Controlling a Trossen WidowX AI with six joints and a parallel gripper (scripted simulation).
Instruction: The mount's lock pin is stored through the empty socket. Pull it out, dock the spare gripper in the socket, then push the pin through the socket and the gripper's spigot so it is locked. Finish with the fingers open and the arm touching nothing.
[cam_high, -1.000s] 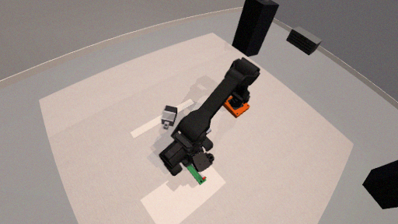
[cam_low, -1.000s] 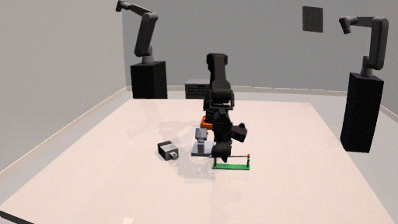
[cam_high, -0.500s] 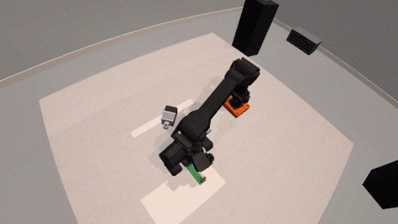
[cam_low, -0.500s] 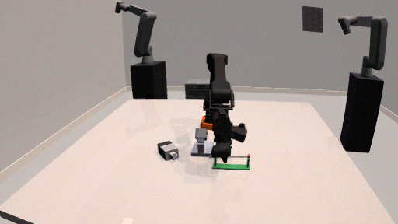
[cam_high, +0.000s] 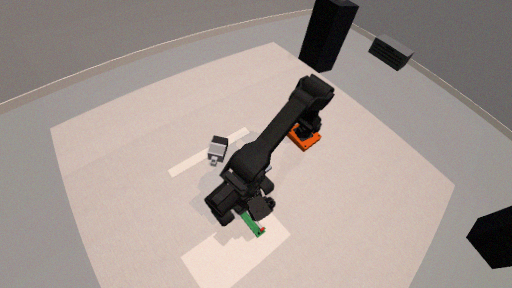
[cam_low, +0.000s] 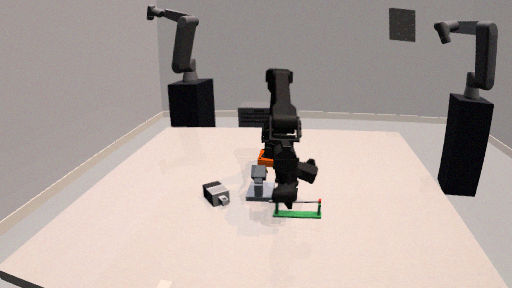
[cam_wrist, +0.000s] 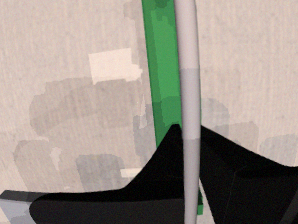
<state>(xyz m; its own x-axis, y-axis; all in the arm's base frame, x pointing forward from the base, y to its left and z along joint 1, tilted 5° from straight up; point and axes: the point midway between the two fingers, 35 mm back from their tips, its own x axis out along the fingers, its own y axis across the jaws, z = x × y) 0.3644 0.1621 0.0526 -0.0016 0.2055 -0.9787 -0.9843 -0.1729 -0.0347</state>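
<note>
My gripper tip is 20 mm to the right of the green pin rest. Round my gripper tip: spare gripper (230 mm to the right, 20 mm behind); then grey mount (120 mm to the right, 90 mm behind, 30 mm above).
</note>
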